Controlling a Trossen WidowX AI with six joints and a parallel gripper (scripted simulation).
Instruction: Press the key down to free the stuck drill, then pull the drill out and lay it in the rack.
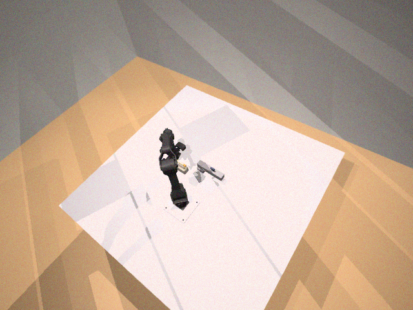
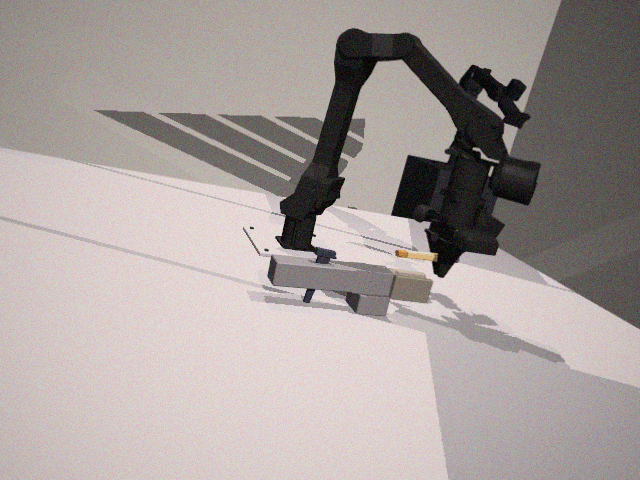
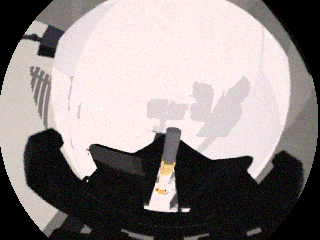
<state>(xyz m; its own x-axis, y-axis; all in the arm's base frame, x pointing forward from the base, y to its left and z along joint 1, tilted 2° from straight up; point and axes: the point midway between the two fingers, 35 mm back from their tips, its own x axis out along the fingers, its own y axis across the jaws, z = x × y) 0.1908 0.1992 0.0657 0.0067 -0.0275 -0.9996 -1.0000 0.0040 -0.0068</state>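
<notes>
Now: the rack 50 mm to the right of my gripper tip and 30 mm below it. Round my gripper tip: dark blue key 70 mm ahead, 240 mm to the right, 10 mm above; grey block 70 mm ahead, 220 mm to the right, 10 mm below; drill 40 mm to the right, 30 mm above.
</notes>
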